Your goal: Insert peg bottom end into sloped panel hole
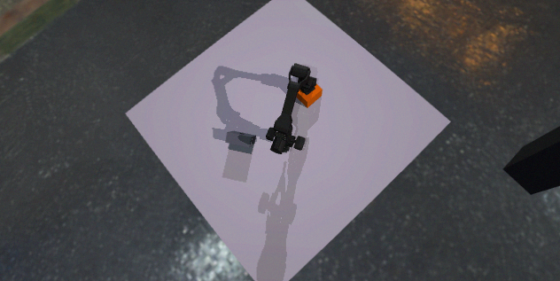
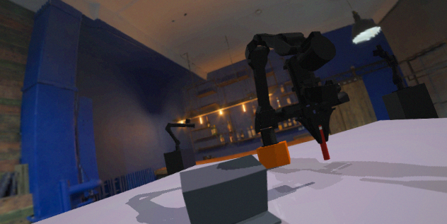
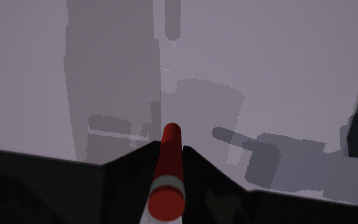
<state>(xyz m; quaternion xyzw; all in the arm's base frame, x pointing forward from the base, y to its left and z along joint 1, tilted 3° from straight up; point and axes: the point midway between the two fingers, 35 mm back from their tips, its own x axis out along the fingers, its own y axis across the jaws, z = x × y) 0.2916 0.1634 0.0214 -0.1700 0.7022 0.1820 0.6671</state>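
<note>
The grey sloped panel block lies 160 mm ahead of my gripper tip, 190 mm to the right of it and 30 mm below it. Round my gripper tip: red peg 20 mm above.
</note>
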